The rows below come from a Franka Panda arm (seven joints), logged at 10 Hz.
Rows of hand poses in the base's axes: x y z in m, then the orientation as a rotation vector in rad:
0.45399, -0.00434, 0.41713, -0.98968, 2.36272, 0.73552
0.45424, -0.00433, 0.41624, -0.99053, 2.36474, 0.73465
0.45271, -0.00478, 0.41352, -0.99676, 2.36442, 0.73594
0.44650, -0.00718, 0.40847, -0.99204, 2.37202, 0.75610
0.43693, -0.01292, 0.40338, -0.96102, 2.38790, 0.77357
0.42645, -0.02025, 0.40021, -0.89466, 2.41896, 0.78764
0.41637, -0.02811, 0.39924, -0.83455, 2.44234, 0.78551
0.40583, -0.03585, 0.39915, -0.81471, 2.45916, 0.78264
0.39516, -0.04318, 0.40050, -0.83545, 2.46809, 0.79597
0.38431, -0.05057, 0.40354, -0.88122, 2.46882, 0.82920
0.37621, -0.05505, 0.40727, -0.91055, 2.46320, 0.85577
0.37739, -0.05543, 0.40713, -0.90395, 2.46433, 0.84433
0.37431, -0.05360, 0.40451, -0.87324, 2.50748, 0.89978
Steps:
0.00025, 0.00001, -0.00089, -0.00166, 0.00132, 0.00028
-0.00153, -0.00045, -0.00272, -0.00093, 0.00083, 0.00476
-0.00621, -0.00240, -0.00505, 0.00865, 0.01532, 0.00089
-0.00957, -0.00574, -0.00509, 0.01050, 0.01912, -0.01880
-0.01048, -0.00733, -0.00317, 0.01064, 0.02871, -0.04494
-0.01008, -0.00786, -0.00097, 0.00310, 0.01651, -0.04356
-0.01054, -0.00774, -0.00009, -0.00430, 0.01248, -0.01471
-0.01067, -0.00733, 0.00135, -0.00118, 0.01403, 0.01786
-0.01085, -0.00739, 0.00304, 0.00760, 0.01710, 0.03989
-0.00810, -0.00448, 0.00373, 0.01027, 0.00876, 0.02659
0.00118, -0.00038, -0.00014, -0.00515, -0.00467, -0.00717
-0.00308, 0.00183, -0.00262, 0.01612, 0.06055, -0.00903

